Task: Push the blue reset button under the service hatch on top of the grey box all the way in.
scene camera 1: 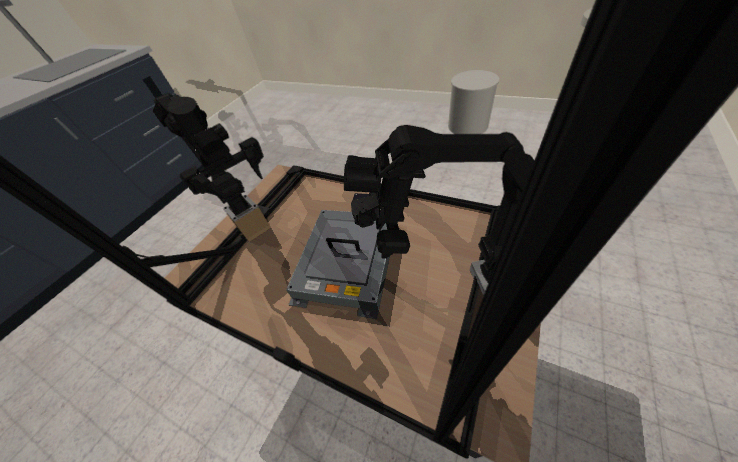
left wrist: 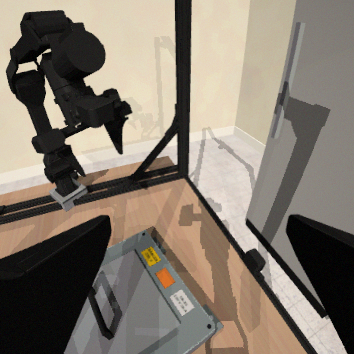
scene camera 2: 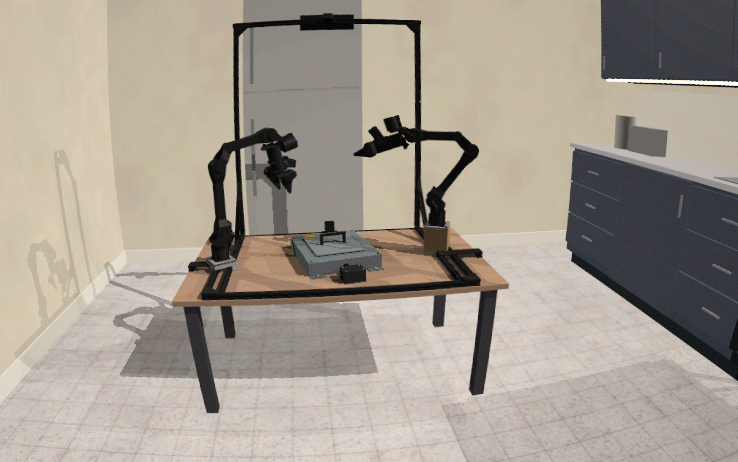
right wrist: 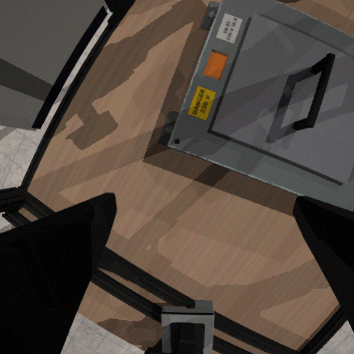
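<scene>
The grey box point(scene camera 1: 326, 295) point(scene camera 2: 326, 265) point(left wrist: 197, 325) point(right wrist: 240, 157) lies flat on the table. Its hatch point(scene camera 1: 321, 266) point(left wrist: 145, 295) point(right wrist: 250, 90) is shut, with a black handle point(scene camera 1: 344, 239) point(scene camera 2: 332, 234) point(left wrist: 102, 320) point(right wrist: 320, 92) upright on it. The blue button does not show in any view; the hatch covers what is under it. My right gripper point(scene camera 2: 281, 186) point(right wrist: 206, 203) is open and empty, pointing down, high above the side of the box that lies right in scene camera 1. My left gripper point(scene camera 2: 356, 154) point(left wrist: 199, 223) is open and empty, well above the table, away from the box.
A small black block point(scene camera 2: 352, 273) stands beside the box at the table's near side in scene camera 2. Black frame rails point(scene camera 2: 305, 294) edge the table, and upright posts point(scene camera 2: 417, 108) rise at its far side. A wooden block point(scene camera 1: 252, 220) point(scene camera 2: 436, 239) carries the left arm's base.
</scene>
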